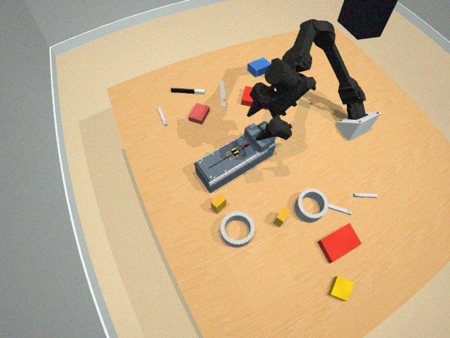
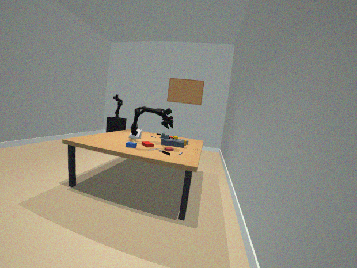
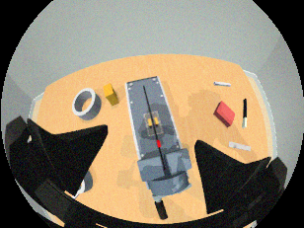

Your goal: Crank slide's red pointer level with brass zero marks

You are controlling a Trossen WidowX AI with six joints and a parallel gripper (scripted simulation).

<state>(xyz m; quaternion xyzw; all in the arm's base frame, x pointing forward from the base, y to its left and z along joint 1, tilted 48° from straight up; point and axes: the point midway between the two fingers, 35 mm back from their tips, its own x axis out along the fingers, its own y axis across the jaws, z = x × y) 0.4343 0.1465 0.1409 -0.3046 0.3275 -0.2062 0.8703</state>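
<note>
The dark crank handle is 14 cm behind my gripper tip, 1 cm to the right of it and 9 cm below it. From my gripper tip the other things lie so: red block 9 cm ahead, 25 cm to the right, 18 cm below; then red pointer 1 cm to the right, 11 cm below; then black marker 8 cm ahead, 38 cm to the right, 18 cm below.
</note>
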